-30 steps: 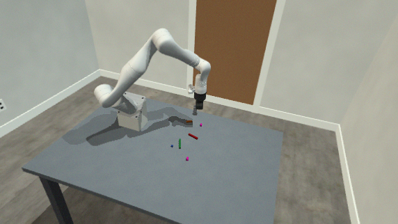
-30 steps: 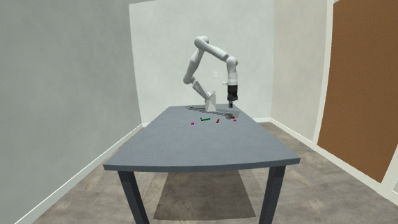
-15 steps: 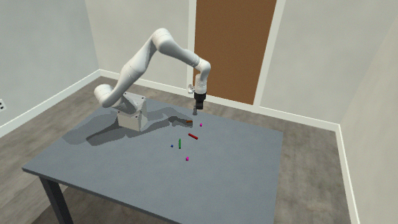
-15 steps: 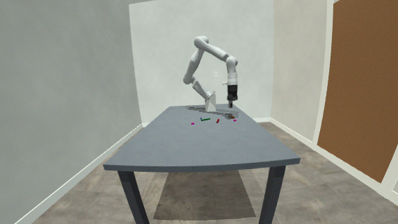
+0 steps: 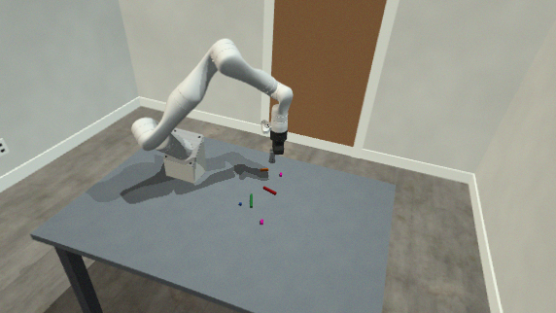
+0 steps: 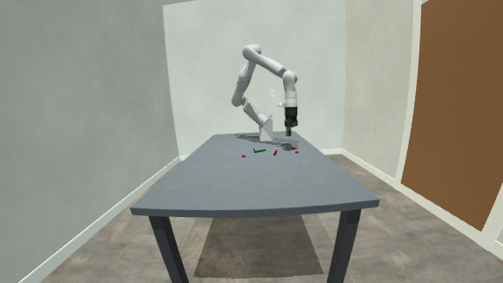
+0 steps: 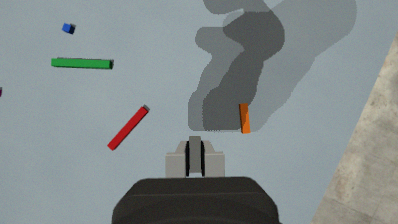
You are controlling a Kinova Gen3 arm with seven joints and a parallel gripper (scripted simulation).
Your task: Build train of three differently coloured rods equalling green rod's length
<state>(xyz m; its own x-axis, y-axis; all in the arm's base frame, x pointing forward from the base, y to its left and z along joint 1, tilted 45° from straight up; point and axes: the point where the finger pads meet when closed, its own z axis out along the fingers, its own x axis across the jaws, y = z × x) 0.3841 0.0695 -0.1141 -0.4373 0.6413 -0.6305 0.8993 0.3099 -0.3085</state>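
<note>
The blue rod lies 6 cm behind my hand, 22 cm to the right of it and 11 cm below it. Round my hand: orange rod (5 cm behind, 5 cm to the left, 11 cm below); then red rod (3 cm ahead, 9 cm to the right, 11 cm below); then grey rod (1 cm below).
</note>
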